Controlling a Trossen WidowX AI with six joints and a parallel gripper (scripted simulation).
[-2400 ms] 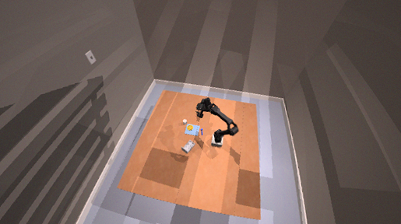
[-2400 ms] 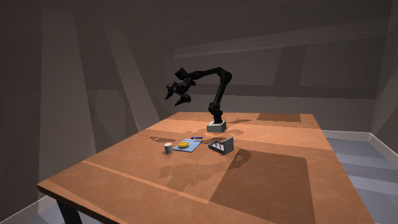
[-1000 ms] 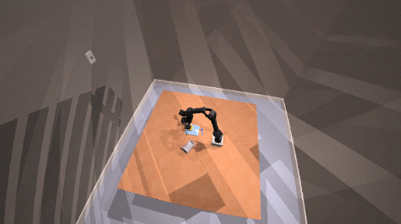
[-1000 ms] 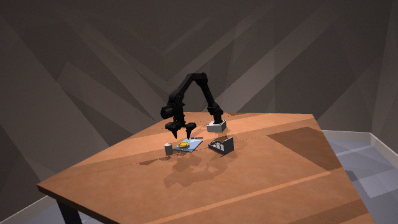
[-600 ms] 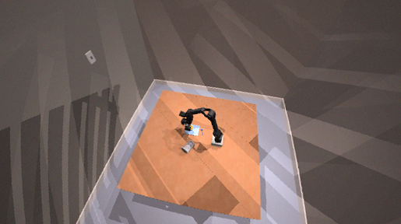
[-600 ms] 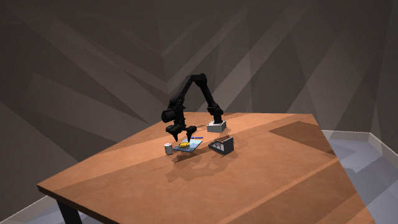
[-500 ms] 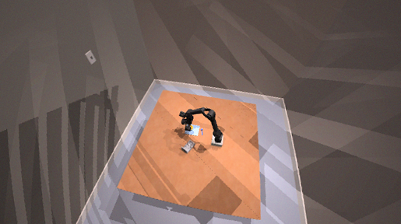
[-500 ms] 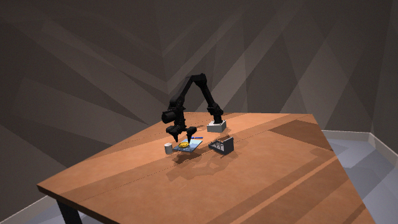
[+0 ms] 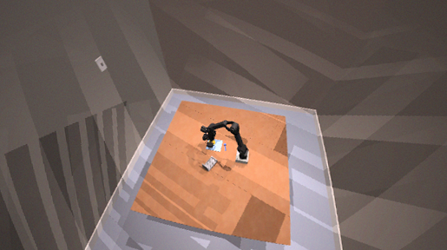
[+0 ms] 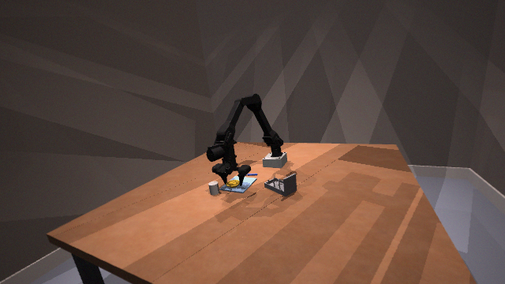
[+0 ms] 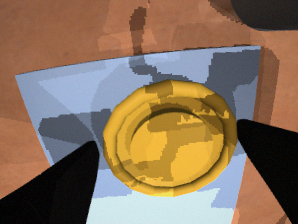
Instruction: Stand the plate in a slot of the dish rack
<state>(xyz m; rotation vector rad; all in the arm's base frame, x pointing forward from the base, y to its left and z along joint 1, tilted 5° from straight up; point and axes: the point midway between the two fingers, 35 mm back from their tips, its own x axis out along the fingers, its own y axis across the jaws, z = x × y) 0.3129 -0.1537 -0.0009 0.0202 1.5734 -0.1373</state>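
Now: gripper tip 10 mm below the yellow plate. Also, from my gripper tip: white cup: 70 mm to the right, 70 mm ahead, 20 mm above; blue utensil: 140 mm behind, 30 mm to the left, 10 mm below; light blue mat: 30 mm behind, 20 mm to the left, 10 mm below.
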